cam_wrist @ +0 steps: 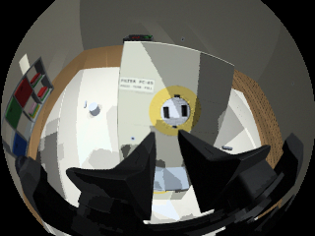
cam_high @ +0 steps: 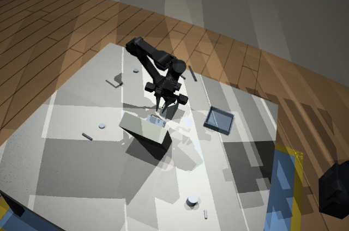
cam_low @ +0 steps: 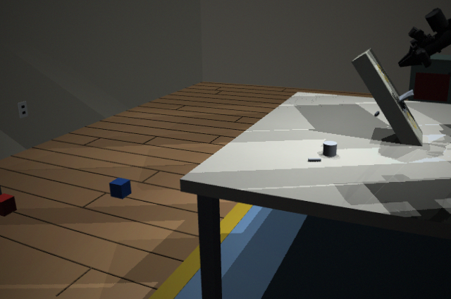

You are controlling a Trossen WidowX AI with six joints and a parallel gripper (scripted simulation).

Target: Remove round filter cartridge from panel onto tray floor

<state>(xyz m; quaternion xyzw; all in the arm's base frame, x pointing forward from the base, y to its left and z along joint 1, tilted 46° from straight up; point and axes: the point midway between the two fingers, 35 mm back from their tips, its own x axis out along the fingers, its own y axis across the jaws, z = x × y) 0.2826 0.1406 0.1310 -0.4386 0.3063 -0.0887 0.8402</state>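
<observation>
The round filter cartridge is 7 cm ahead of my gripper tip, 5 cm below it and 2 cm to the right of it. The rest, counted from my gripper tip: grey service panel: 12 cm below, 2 cm to the right, 2 cm ahead; then blue-grey tray: 36 cm behind, 28 cm to the left, 26 cm below.
</observation>
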